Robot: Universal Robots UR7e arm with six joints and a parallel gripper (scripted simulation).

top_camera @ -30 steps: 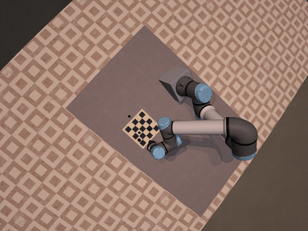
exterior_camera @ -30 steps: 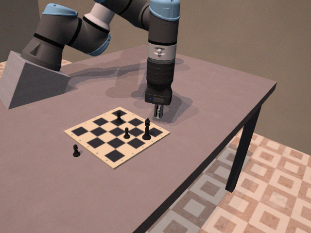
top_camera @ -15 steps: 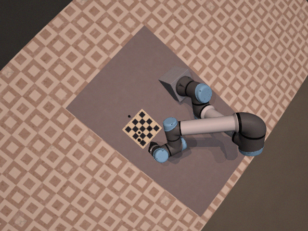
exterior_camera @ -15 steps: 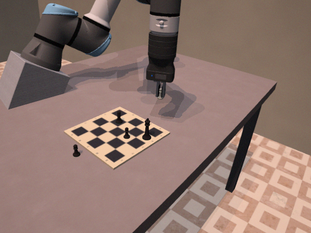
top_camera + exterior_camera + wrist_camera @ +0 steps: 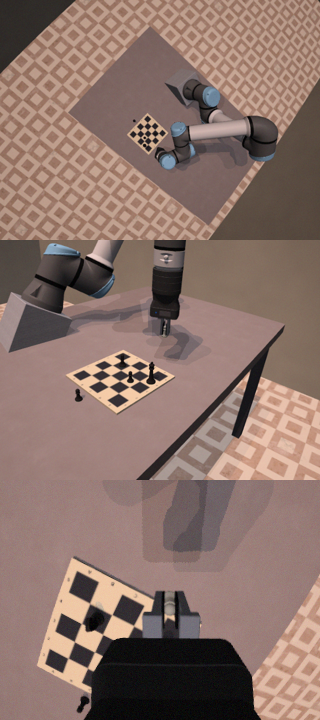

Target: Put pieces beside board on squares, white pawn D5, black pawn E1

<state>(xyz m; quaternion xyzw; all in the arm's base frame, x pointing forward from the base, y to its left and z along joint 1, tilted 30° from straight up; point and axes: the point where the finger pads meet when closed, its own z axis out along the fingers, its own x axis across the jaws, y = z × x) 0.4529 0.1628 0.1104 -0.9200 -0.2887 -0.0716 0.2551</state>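
My gripper is now 60 mm short of the black king, 100 mm to the left of it and 80 mm above it. Also, from my hand: chessboard 20 mm behind, 140 mm to the right, 120 mm below; white pawn 10 mm below.
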